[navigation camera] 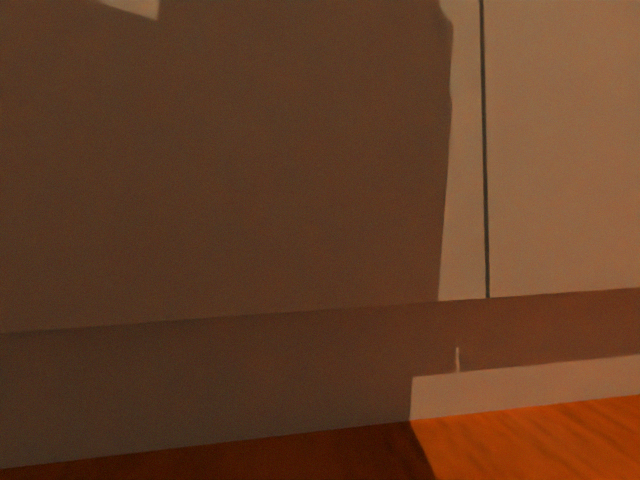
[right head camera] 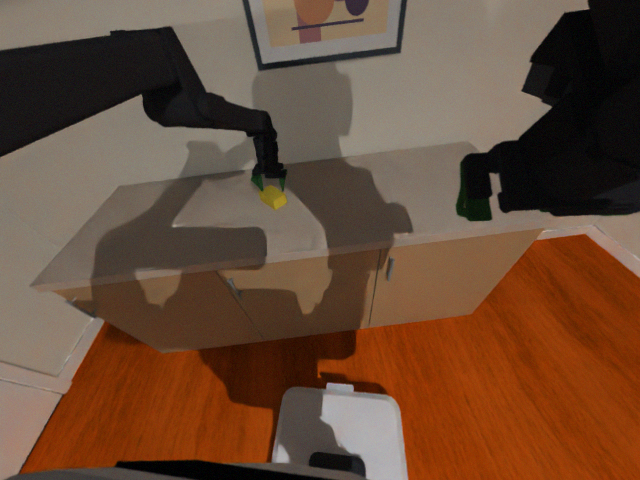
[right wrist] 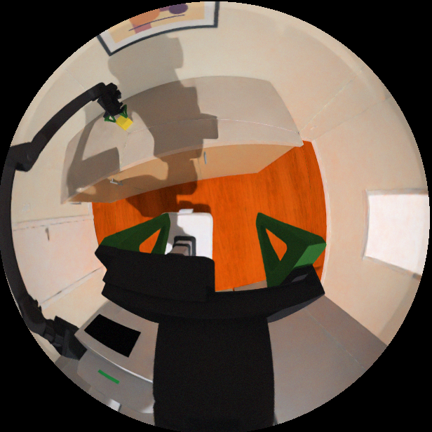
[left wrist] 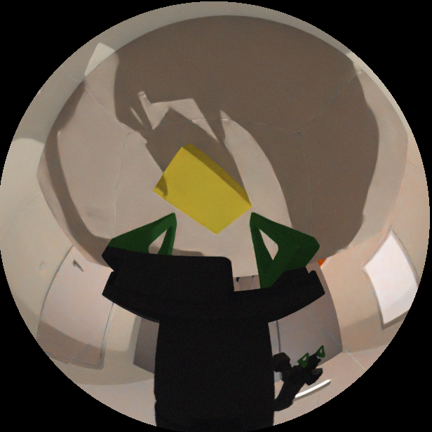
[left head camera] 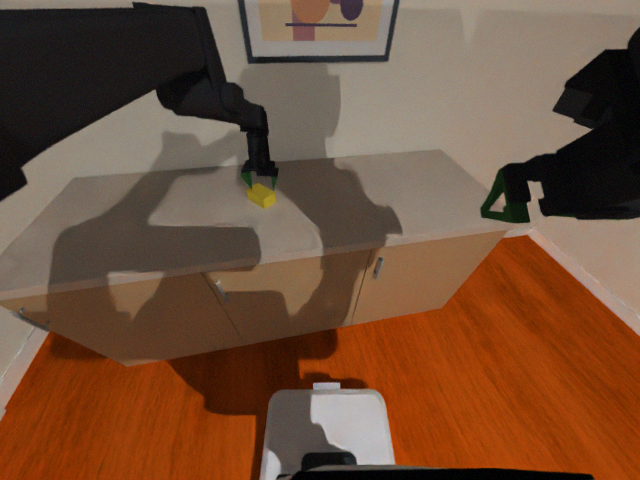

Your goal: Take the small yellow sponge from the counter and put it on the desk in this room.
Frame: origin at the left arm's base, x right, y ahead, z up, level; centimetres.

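Seen in the pictures: left gripper, between the fingertips: [right head camera: 273, 190] [left head camera: 262, 189]; right gripper, between the fingertips: [right head camera: 498, 208] [left head camera: 514, 212].
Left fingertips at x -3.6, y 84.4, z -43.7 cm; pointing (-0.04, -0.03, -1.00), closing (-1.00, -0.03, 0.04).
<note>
A point is followed by its place in that frame.
The small yellow sponge [left head camera: 261, 195] @[x -4.1, y 82.7, z -45.5 cm] [right head camera: 272, 197] @[x -3.8, y 82.4, z -45.5 cm] [left wrist: 202, 190] [right wrist: 125, 122] lies on the counter [left head camera: 413, 196] @[x 57.9, y 89.4, z -50.0 cm] [right head camera: 439, 196] @[x 60.9, y 87.5, z -50.0 cm] [right wrist: 250, 110]. My left gripper [left head camera: 262, 188] @[x -3.7, y 84.4, z -43.7 cm] [right head camera: 272, 189] @[x -3.7, y 84.4, z -43.7 cm] [left wrist: 212, 217] is open above the counter, on the wall side of the sponge. In the left wrist view the sponge lies beyond the fingertips, turned at a slant to them, with nothing between the fingers. My right gripper [right wrist: 212, 217] [left head camera: 504, 214] @[x 45.4, y 35.2, z -13.1 cm] [right head camera: 473, 214] is open and empty, held up in front of the counter's right end. No desk can be made out in these views.
The counter backs onto a wall with a framed picture [left head camera: 317, 58] @[x 16.9, y 119.9, z -9.0 cm] [right head camera: 330, 59] @[x 18.8, y 120.2, z -9.5 cm]. Its wooden cabinet doors [left head camera: 289, 289] @[x 6.1, y 60.0, z -75.8 cm] [right head camera: 299, 289] @[x 5.8, y 59.9, z -76.3 cm] [navigation camera: 563, 155] @[x 46.0, y 67.5, z -111.7 cm] have protruding handles. The robot's white base [left head camera: 356, 418] @[x 34.7, y 21.1, z -115.0 cm] [right head camera: 367, 418] @[x 34.5, y 22.7, z -115.0 cm] stands on the orange wood floor [left head camera: 496, 361] @[x 126.1, y 50.0, z -141.0 cm] [right head camera: 496, 392] @[x 102.7, y 41.6, z -141.0 cm]. Side walls stand near both counter ends.
</note>
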